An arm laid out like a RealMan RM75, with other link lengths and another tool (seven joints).
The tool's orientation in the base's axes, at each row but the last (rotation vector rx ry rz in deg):
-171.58, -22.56, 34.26
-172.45, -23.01, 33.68
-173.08, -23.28, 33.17
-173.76, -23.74, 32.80
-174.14, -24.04, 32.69
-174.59, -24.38, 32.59
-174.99, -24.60, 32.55
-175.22, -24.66, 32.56
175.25, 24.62, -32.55
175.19, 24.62, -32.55
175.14, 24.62, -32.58
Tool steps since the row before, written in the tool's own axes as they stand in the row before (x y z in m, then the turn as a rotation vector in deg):
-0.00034, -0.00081, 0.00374, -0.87, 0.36, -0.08
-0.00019, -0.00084, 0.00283, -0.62, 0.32, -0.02
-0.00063, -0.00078, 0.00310, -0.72, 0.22, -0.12
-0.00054, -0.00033, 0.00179, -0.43, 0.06, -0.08
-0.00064, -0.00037, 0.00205, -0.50, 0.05, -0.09
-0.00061, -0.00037, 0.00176, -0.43, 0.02, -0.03
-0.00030, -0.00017, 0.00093, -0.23, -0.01, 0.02
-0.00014, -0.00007, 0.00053, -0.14, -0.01, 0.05
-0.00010, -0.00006, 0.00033, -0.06, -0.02, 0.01
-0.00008, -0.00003, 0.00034, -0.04, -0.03, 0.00
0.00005, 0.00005, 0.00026, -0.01, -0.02, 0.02
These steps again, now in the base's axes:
-0.00194, 0.00074, -0.00324, -0.66, -0.58, 0.36
-0.00144, 0.00076, -0.00247, -0.47, -0.47, 0.21
-0.00190, 0.00055, -0.00259, -0.55, -0.40, 0.35
-0.00122, 0.00014, -0.00145, -0.34, -0.17, 0.22
-0.00141, 0.00013, -0.00166, -0.40, -0.18, 0.26
-0.00127, 0.00013, -0.00141, -0.37, -0.13, 0.18
-0.00064, 0.00004, -0.00075, -0.22, -0.05, 0.06
-0.00033, 0.00000, -0.00044, -0.15, -0.03, 0.00
-0.00022, 0.00001, -0.00027, -0.06, 0.00, 0.01
-0.00020, -0.00001, -0.00029, -0.04, 0.02, 0.02
-0.00003, -0.00005, -0.00026, -0.02, 0.02, -0.01

